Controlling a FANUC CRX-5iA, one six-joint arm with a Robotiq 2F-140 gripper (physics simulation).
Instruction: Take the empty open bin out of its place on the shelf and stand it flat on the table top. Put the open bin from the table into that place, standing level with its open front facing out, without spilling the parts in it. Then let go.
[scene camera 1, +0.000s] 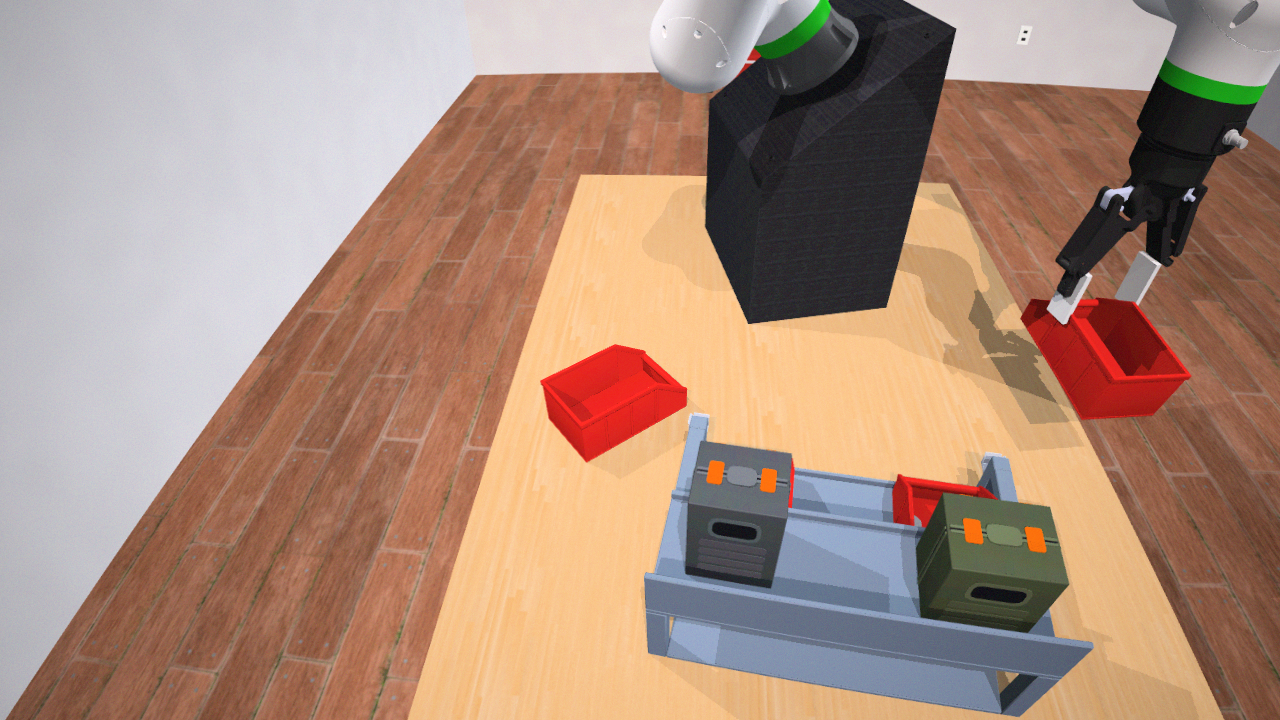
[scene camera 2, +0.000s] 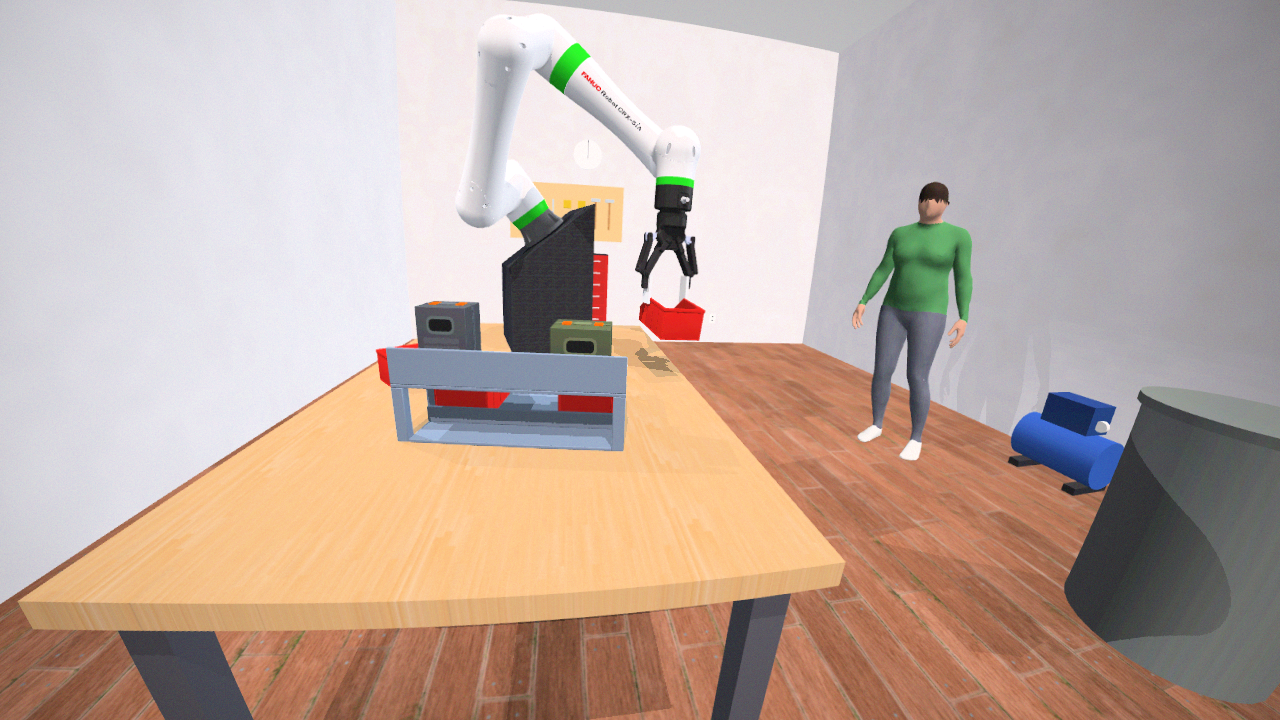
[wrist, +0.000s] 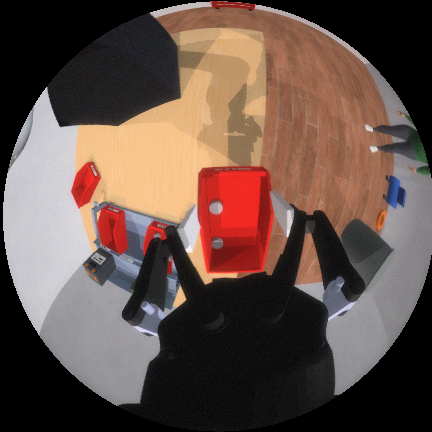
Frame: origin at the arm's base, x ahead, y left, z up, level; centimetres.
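Seen in the pictures: gripper, fingertip midpoint: (scene camera 1: 1091, 309) (scene camera 2: 664, 302) (wrist: 234, 206); arm's base, link origin: (scene camera 1: 814, 59) (scene camera 2: 545, 234).
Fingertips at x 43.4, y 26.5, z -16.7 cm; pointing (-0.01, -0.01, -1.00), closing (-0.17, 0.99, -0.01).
Observation:
Offsets run from my fingertips to a thing's top centre. "spot": to the spot under its first point.
My gripper (scene camera 1: 1100, 295) (scene camera 2: 665, 291) (wrist: 234, 206) is shut on a red open bin {spot: dx +12.0, dy +1.0, dz -3.7 cm} (scene camera 1: 1141, 398) (scene camera 2: 675, 322) (wrist: 240, 200), a finger pad at each side wall. It holds this bin raised near the table's right edge; two round grey parts show inside in the wrist view. An empty red bin {spot: dx -9.7, dy -59.5, dz -19.1 cm} (scene camera 1: 617, 394) (scene camera 2: 385, 364) (wrist: 86, 185) stands flat on the table, left of the blue-grey shelf (scene camera 1: 859, 608) (scene camera 2: 505, 368) (wrist: 135, 235). In the shelf, a left bin {spot: dx +22.4, dy -46.8, dz -14.3 cm} (scene camera 2: 465, 396) (wrist: 112, 230) and a right bin {spot: dx +15.6, dy -26.9, dz -13.6 cm} (scene camera 1: 904, 497) (scene camera 2: 586, 402) (wrist: 155, 232) stand with a gap between them.
A grey case {dx +23.1, dy -48.5, dz +2.9 cm} (scene camera 1: 738, 528) (scene camera 2: 447, 326) (wrist: 100, 267) and a green case {dx +29.8, dy -26.4, dz +0.4 cm} (scene camera 1: 993, 564) (scene camera 2: 581, 338) stand on top of the shelf. The black pedestal (scene camera 1: 823, 223) (scene camera 2: 546, 286) (wrist: 120, 75) rises behind it. A person (scene camera 2: 926, 268) stands right of the table.

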